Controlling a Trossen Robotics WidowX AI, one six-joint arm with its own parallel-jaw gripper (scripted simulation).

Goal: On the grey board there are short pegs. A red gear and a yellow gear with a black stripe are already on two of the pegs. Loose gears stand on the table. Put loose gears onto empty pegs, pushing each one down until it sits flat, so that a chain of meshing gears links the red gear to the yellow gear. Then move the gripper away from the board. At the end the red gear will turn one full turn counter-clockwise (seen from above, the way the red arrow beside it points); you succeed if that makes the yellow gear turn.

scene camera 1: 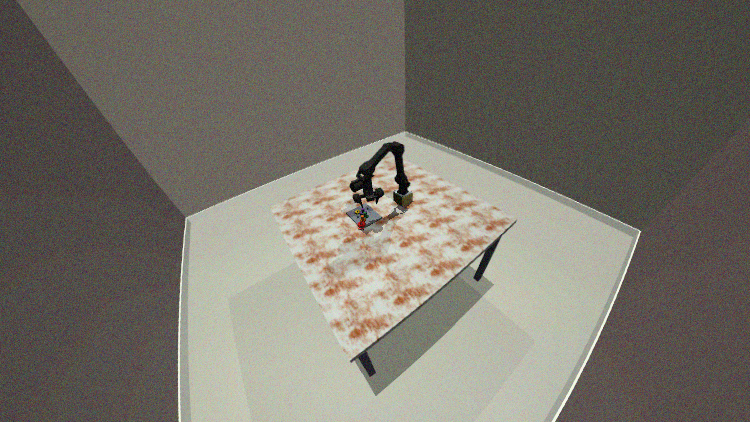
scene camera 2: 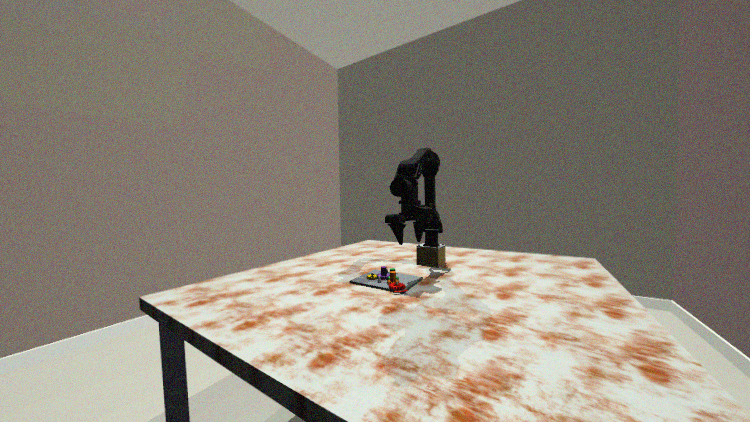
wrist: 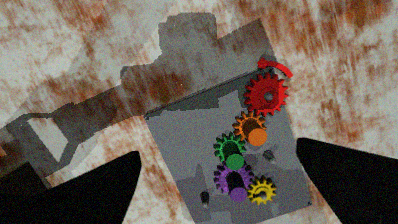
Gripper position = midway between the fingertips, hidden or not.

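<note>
Gripper (scene camera 2: 410,243): open, holds nothing. Gripper again (wrist: 217,152). Orange gear (wrist: 250,127), green gear (wrist: 230,148), red gear (wrist: 270,84).
</note>
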